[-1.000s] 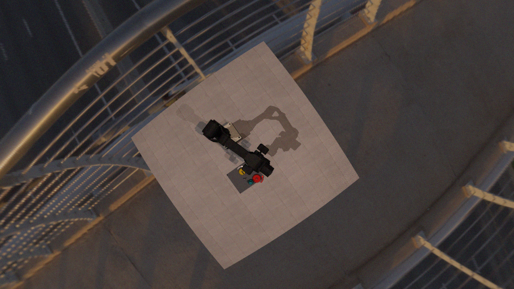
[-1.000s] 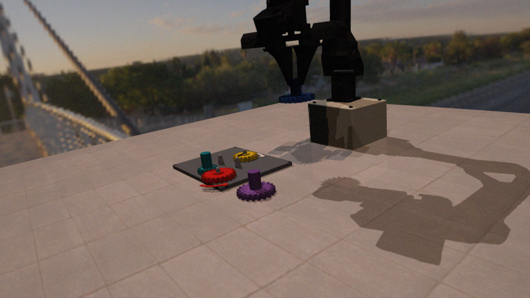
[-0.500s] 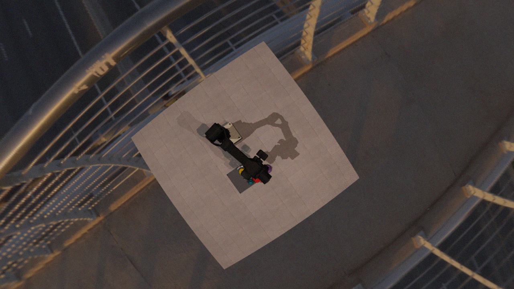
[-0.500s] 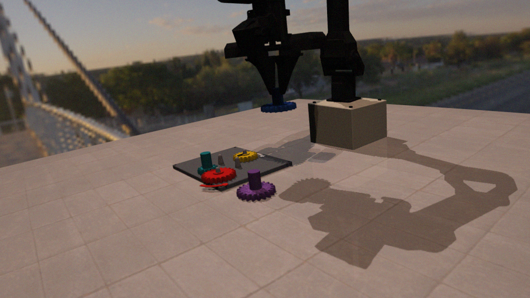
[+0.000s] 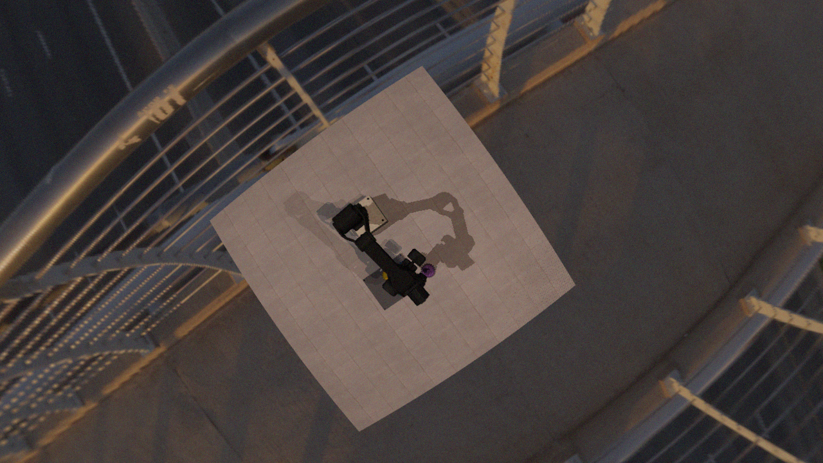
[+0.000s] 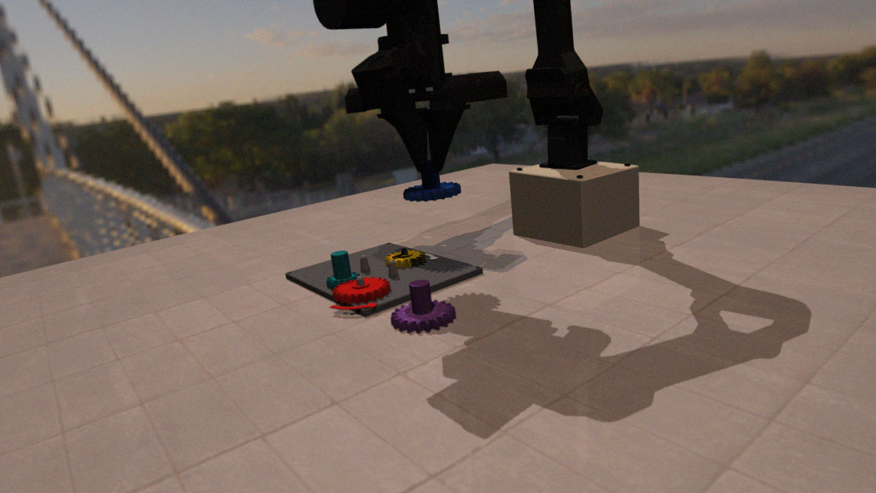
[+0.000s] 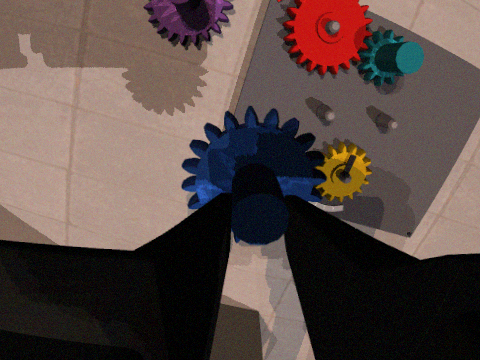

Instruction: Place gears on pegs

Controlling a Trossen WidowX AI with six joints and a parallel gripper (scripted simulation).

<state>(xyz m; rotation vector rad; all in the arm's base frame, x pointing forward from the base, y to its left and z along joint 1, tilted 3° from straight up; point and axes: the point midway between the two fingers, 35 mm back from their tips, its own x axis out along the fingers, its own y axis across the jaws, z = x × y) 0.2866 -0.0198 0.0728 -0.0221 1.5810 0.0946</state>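
Now: the teal gear 11 cm below my gripper tip, 10 cm to the right of it and 7 cm ahead of it. From my gripper tip the other things lie so: blue gear: 1 cm below; red gear: 12 cm below, 8 cm ahead, 5 cm to the right; yellow gear: 12 cm below, 9 cm to the right, 3 cm behind.
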